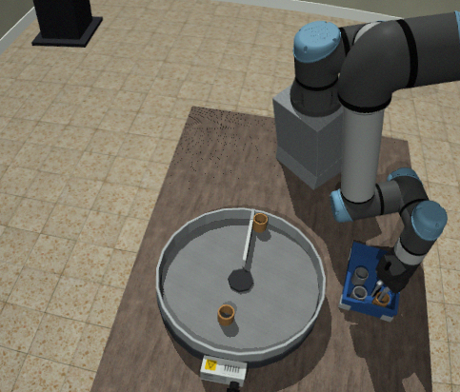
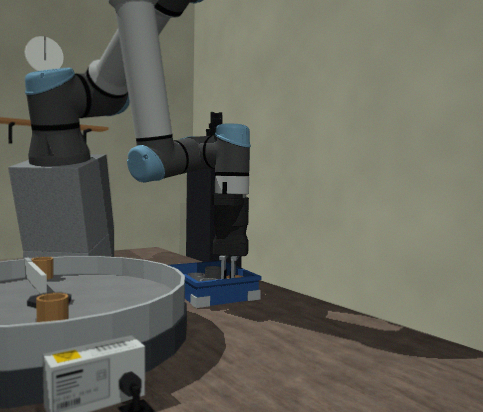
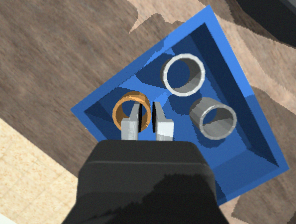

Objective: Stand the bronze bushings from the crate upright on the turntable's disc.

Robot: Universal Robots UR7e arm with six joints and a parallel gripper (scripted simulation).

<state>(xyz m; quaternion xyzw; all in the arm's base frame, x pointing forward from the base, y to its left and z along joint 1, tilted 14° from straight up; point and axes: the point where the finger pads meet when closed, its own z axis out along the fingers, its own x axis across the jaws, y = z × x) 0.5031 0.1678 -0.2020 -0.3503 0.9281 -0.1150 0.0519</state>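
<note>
The blue crate is 5 cm behind my hand, 2 cm below it and 1 cm to the right of it. From my hand the other things lie so: grey turntable disc (37 cm to the right, 1 cm above).
</note>
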